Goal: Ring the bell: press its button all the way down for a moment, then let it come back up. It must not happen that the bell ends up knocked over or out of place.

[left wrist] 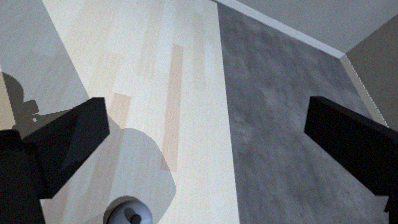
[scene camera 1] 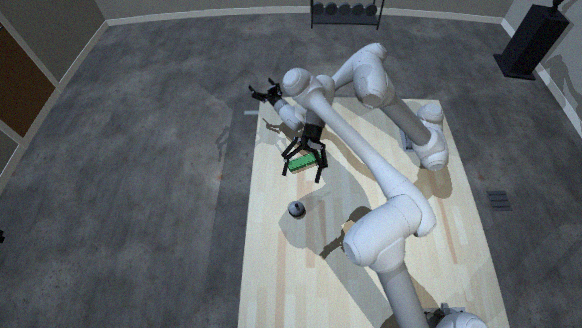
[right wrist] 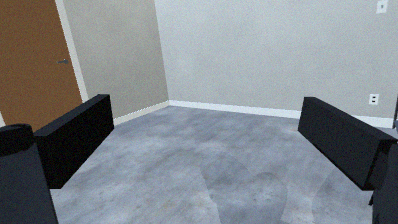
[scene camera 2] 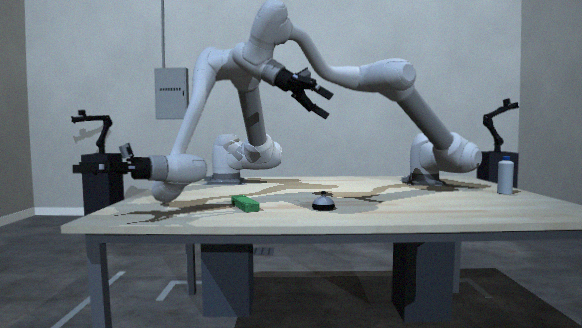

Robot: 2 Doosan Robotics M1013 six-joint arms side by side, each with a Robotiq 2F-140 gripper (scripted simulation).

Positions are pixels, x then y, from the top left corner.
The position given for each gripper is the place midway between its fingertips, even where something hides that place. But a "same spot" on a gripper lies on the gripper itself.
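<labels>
The left wrist view shows the left gripper. The left gripper is also visible in scene camera 1 (300,179), and scene camera 2 shows the gripper as well. In the right wrist view the left gripper is out of frame. On the left gripper (left wrist: 52,154) and (scene camera 2: 315,107) are the same spot.
</labels>
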